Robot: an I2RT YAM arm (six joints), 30 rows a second.
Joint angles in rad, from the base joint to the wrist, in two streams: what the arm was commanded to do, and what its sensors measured. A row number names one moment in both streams.
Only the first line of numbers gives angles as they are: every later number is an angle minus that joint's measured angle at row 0.
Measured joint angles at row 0:
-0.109, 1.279, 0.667, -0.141, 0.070, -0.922
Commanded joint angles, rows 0 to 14:
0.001, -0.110, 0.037, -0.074, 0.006, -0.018
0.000, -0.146, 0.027, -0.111, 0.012, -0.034
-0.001, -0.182, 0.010, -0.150, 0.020, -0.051
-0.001, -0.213, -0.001, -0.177, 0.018, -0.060
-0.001, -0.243, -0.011, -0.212, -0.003, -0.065
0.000, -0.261, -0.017, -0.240, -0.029, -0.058
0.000, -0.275, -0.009, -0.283, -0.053, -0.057
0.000, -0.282, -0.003, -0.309, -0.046, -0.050
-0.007, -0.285, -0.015, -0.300, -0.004, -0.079
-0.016, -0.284, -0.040, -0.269, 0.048, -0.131
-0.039, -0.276, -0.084, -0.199, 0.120, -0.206
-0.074, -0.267, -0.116, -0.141, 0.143, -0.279
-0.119, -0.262, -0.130, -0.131, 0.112, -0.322
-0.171, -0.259, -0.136, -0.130, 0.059, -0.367
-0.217, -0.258, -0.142, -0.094, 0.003, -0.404
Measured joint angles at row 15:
-0.136, -0.265, -0.115, -0.145, 0.051, -0.227
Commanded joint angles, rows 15 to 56:
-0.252, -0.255, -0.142, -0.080, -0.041, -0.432
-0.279, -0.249, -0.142, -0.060, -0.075, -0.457
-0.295, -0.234, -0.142, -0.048, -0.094, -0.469
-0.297, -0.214, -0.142, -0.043, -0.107, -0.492
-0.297, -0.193, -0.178, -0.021, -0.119, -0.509
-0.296, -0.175, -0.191, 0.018, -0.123, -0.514
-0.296, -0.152, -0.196, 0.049, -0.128, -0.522
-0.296, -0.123, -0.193, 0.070, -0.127, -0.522
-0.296, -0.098, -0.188, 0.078, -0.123, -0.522
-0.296, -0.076, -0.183, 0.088, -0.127, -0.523
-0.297, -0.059, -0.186, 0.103, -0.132, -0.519
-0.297, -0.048, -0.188, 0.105, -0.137, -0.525
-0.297, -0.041, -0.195, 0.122, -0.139, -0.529
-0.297, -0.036, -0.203, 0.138, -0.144, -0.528
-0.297, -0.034, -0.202, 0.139, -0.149, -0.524
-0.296, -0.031, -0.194, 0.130, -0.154, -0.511
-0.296, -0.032, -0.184, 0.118, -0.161, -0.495
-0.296, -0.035, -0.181, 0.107, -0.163, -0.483
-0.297, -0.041, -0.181, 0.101, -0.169, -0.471
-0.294, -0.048, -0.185, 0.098, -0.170, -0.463
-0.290, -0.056, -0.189, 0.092, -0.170, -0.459
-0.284, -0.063, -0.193, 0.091, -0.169, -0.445
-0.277, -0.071, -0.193, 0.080, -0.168, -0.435
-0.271, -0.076, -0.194, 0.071, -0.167, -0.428
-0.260, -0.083, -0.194, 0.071, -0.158, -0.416
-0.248, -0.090, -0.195, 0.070, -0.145, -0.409
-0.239, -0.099, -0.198, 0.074, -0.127, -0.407
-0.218, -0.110, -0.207, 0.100, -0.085, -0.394
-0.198, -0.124, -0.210, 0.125, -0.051, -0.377
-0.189, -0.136, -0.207, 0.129, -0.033, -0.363
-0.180, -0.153, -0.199, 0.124, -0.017, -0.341
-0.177, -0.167, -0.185, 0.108, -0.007, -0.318
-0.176, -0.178, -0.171, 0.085, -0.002, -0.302
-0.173, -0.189, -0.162, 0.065, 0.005, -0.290
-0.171, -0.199, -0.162, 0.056, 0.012, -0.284
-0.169, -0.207, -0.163, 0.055, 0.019, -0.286
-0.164, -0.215, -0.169, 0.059, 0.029, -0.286
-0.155, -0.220, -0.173, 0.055, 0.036, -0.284
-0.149, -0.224, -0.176, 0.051, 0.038, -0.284
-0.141, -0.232, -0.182, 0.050, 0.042, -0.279
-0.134, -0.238, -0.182, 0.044, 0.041, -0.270
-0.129, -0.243, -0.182, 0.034, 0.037, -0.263
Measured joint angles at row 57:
-0.160, -0.203, -0.189, 0.106, 0.072, -0.318
